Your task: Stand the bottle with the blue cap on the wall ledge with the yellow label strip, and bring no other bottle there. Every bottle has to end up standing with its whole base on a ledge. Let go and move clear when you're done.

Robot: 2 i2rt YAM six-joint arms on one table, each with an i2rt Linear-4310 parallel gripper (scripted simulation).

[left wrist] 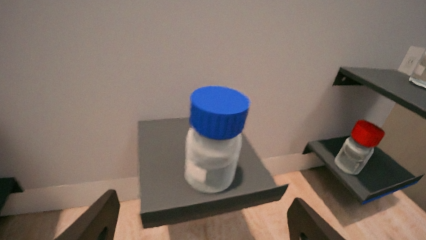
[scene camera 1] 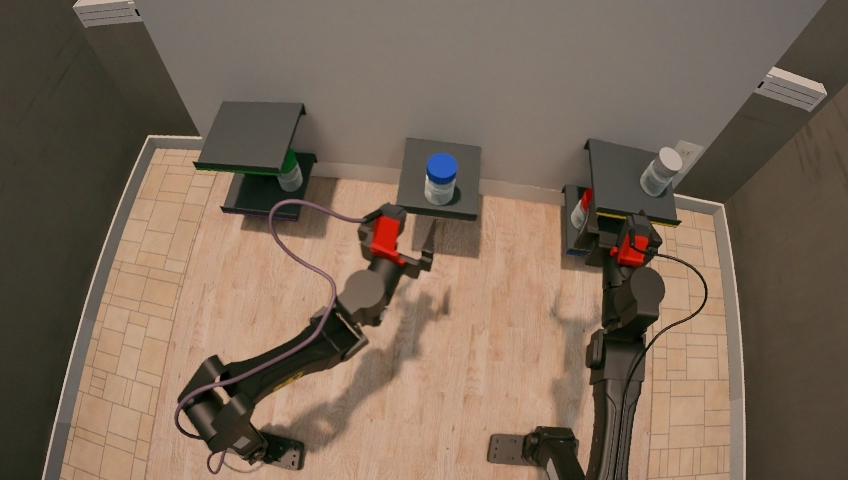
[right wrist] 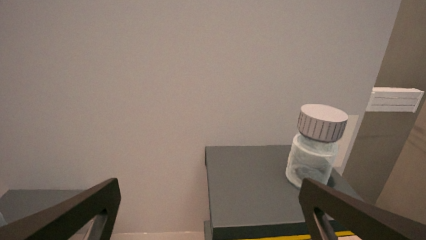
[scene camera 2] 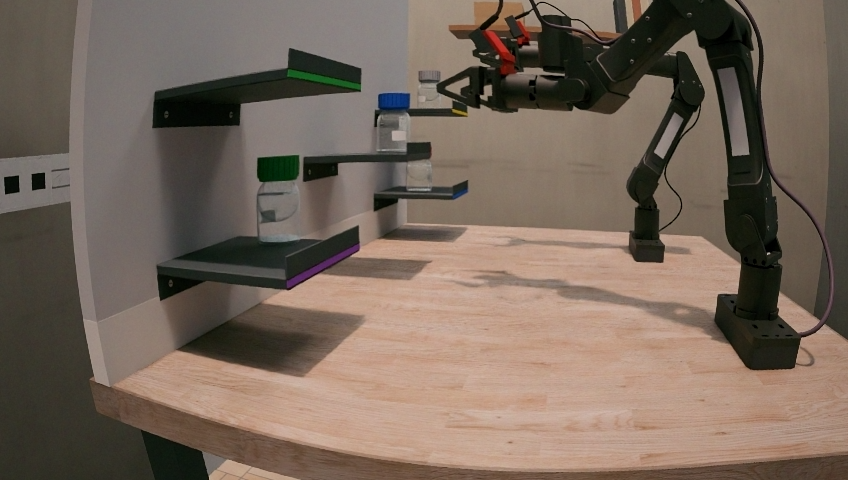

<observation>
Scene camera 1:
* my left gripper: 411, 211
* blue-capped bottle: 441, 168
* grey-capped bottle: 659, 174
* plain ledge: 411, 191
</observation>
